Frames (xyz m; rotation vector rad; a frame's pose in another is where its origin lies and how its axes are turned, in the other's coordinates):
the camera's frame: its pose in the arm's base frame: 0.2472 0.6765 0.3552 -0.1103 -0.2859 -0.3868
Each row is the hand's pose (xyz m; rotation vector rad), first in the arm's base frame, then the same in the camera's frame.
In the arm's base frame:
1: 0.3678 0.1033 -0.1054 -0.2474 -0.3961 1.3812
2: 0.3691 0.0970 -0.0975 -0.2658 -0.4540 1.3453
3: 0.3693 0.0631 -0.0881 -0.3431 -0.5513 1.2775
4: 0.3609 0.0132 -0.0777 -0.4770 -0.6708 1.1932
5: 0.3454 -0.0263 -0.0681 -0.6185 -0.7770 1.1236
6: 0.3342 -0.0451 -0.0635 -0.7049 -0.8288 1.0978
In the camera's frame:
1: 0.1749 -0.4573 -0.5617 0.1259 -0.2881 1.7394
2: 0.1806 -0.4630 -0.5555 0.1136 -0.3464 1.6989
3: 0.1956 -0.4946 -0.5520 0.0450 -0.4528 1.6282
4: 0.2090 -0.5444 -0.5480 -0.0781 -0.5915 1.5434
5: 0.2121 -0.5872 -0.5412 -0.2085 -0.7204 1.4738
6: 0.2103 -0.6091 -0.5370 -0.2882 -0.7884 1.4484

